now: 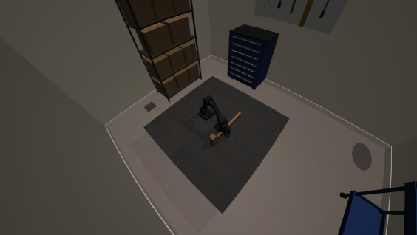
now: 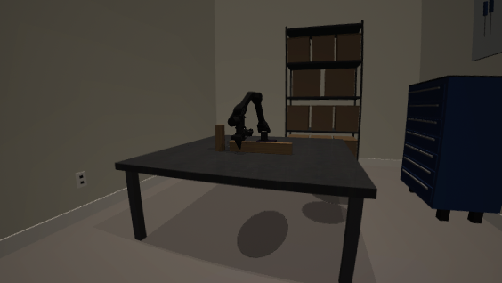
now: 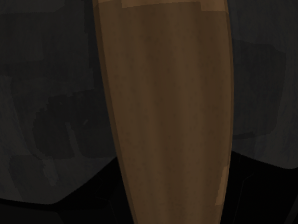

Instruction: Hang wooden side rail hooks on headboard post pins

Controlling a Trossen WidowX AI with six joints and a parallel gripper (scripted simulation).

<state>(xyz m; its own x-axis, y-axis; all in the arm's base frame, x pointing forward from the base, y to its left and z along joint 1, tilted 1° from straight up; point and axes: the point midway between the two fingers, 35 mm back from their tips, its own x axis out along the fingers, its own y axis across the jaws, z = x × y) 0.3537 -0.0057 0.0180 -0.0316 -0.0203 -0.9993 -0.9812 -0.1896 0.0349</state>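
Right now the headboard post is 14 cm to the right of my gripper tip, 7 cm above it and 4 cm ahead of it.
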